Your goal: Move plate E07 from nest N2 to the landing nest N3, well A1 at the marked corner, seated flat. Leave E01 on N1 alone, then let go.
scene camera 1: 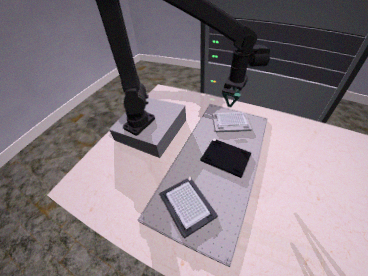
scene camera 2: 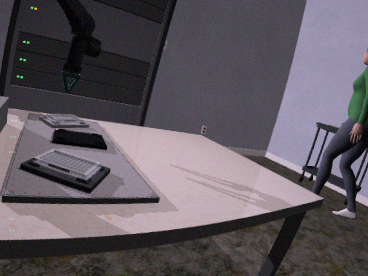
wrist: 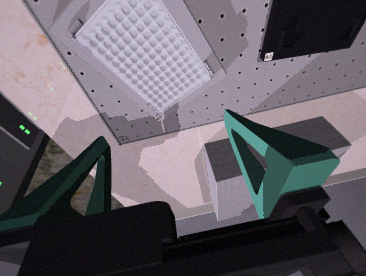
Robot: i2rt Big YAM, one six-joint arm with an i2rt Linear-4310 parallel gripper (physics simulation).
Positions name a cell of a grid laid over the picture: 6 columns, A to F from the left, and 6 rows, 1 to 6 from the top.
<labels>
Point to a black nest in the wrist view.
At E1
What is my gripper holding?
Nothing.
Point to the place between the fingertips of my gripper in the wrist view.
C3
</labels>
